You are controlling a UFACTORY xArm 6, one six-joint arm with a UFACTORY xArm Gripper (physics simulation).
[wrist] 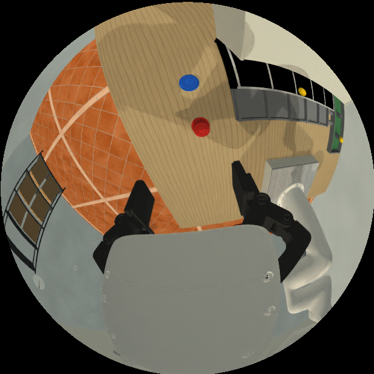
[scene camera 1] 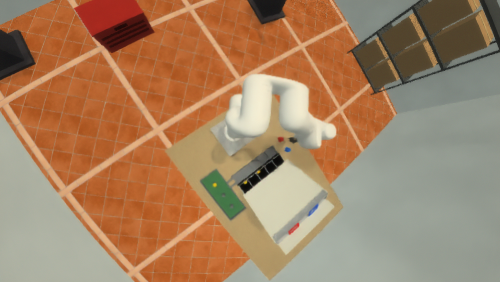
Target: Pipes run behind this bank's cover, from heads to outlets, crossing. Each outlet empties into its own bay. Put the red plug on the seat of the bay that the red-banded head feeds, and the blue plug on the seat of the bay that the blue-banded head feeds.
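Places are measured from the arm's base along level axes (x ahead, y left, z up), in metres.
Pixels of known places: gripper, between the fingertips: (scene camera 1: 295, 136).
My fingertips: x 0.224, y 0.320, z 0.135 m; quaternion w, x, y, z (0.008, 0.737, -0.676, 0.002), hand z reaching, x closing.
Ahead of a thing's pixels: the offset from my fingertips to its top centre. "spot": to the spot under its first point.
The red plug @[dx +0.001, dy -0.025, dz -0.145 m] (scene camera 1: 281, 139) (wrist: 200, 127) and the blue plug @[dx +0.099, dy -0.018, dz -0.145 m] (scene camera 1: 287, 149) (wrist: 189, 82) stand apart on the wooden table, off the end of the bay row. My gripper (wrist: 188, 181) is open and empty, above the table on the red plug's side; in the scene view the arm mostly hides it. The pale cover (scene camera 1: 285, 195) hides the pipes. At its far edge are the red-banded head @[spot: dx +0.424, dy -0.331, dz +0.112 m] (scene camera 1: 294, 228) and the blue-banded head @[spot: dx +0.411, dy -0.179, dz +0.112 m] (scene camera 1: 313, 210). The dark bays @[spot: dx +0.123, dy -0.126, dz -0.176 m] (scene camera 1: 277, 159) (wrist: 255, 75) line the opposite edge. Yellow pieces @[dx +0.128, dy -0.425, dz -0.152 m] (scene camera 1: 245, 182) (wrist: 302, 92) show in two bays.
A grey segmented strip @[spot: dx +0.069, dy -0.298, dz -0.178 m] (scene camera 1: 255, 165) (wrist: 275, 105) runs along the bays. A green board @[spot: dx -0.029, dy -0.614, dz -0.181 m] (scene camera 1: 210, 177) (wrist: 337, 120) with a yellow piece and two grey spots lies at the row's other end. The arm's base plate (wrist: 270, 175) stands near the strip. A shelf rack and a red cabinet (scene camera 1: 107, 15) stand farther off.
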